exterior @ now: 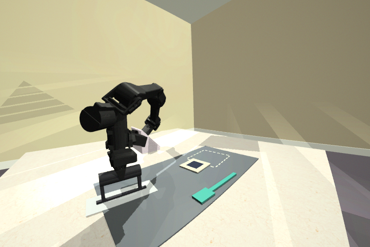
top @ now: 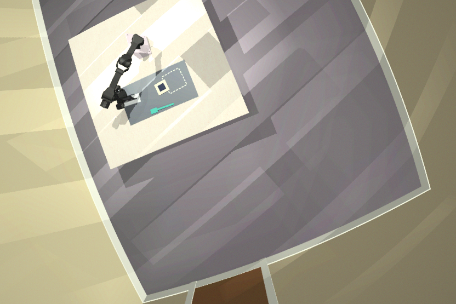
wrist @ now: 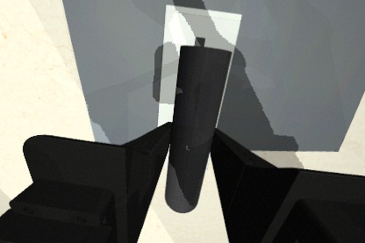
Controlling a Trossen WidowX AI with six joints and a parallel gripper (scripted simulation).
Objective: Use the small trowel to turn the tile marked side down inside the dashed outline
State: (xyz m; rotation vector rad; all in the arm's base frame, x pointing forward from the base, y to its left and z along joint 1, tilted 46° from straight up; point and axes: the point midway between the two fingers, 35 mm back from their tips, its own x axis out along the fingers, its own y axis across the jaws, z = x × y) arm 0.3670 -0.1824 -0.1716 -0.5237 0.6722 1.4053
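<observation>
Right now my gripper tip is 30 mm short of the dark mat, 250 mm to the right of it and 80 mm above it. Round my gripper tip: teal trowel: 170 mm ahead, 230 mm to the left, 60 mm below; then tile: 10 mm ahead, 310 mm to the left, 60 mm below.
</observation>
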